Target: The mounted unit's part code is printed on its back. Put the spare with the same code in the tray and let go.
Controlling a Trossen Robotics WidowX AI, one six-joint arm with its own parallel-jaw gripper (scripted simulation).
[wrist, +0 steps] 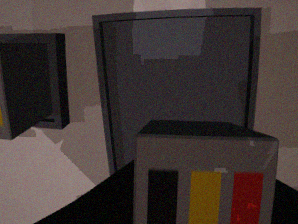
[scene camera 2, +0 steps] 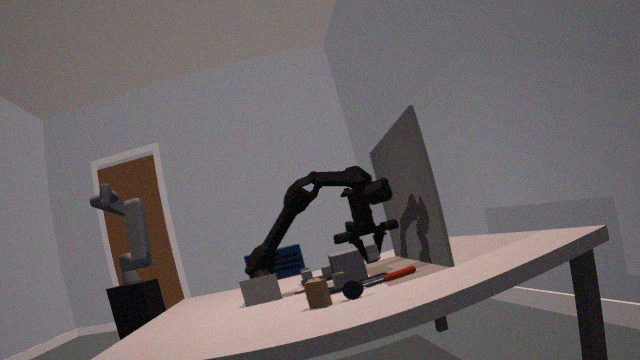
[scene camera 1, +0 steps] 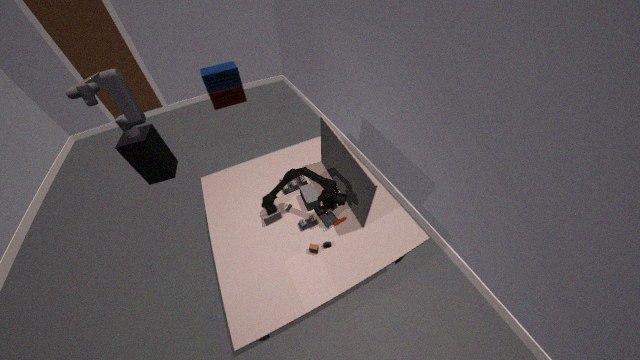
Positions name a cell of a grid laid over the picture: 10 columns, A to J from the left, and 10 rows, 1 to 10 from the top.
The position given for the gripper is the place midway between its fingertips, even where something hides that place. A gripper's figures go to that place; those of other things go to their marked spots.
Scene:
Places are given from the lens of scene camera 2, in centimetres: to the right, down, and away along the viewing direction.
gripper (scene camera 2: F8): 15, 23, 121
mounted unit (scene camera 2: F8): 10, 26, 131
grey upright panel (scene camera 2: G5): 26, -7, 130

